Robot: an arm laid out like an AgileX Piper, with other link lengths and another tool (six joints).
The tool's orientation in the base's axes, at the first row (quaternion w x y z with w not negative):
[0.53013 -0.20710 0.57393 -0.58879]
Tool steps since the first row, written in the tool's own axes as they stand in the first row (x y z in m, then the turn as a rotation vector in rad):
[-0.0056 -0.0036 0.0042 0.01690 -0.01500 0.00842]
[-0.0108 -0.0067 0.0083 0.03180 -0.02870 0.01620]
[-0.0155 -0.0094 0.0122 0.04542 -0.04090 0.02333]
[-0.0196 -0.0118 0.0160 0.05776 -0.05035 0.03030]
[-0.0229 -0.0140 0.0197 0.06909 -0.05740 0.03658]
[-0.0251 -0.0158 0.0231 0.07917 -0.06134 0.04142]
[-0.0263 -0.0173 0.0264 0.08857 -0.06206 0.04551]
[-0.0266 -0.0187 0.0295 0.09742 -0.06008 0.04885]
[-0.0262 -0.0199 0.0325 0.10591 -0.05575 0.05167]
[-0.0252 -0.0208 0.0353 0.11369 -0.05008 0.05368]
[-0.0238 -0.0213 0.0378 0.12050 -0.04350 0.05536]
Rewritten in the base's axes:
[0.0042 0.0021 0.0063 -0.00457 -0.02172 0.00942]
[0.0083 0.0040 0.0121 -0.00848 -0.04114 0.01824]
[0.0122 0.0057 0.0172 -0.01192 -0.05883 0.02602]
[0.0160 0.0070 0.0218 -0.01397 -0.07473 0.03176]
[0.0194 0.0077 0.0259 -0.01534 -0.08892 0.03555]
[0.0224 0.0076 0.0292 -0.01628 -0.10069 0.03664]
[0.0251 0.0068 0.0318 -0.01639 -0.11082 0.03490]
[0.0273 0.0053 0.0340 -0.01589 -0.11953 0.03075]
[0.0292 0.0034 0.0357 -0.01480 -0.12718 0.02450]
[0.0309 0.0010 0.0368 -0.01364 -0.13355 0.01710]
[0.0324 -0.0014 0.0374 -0.01206 -0.13874 0.00915]

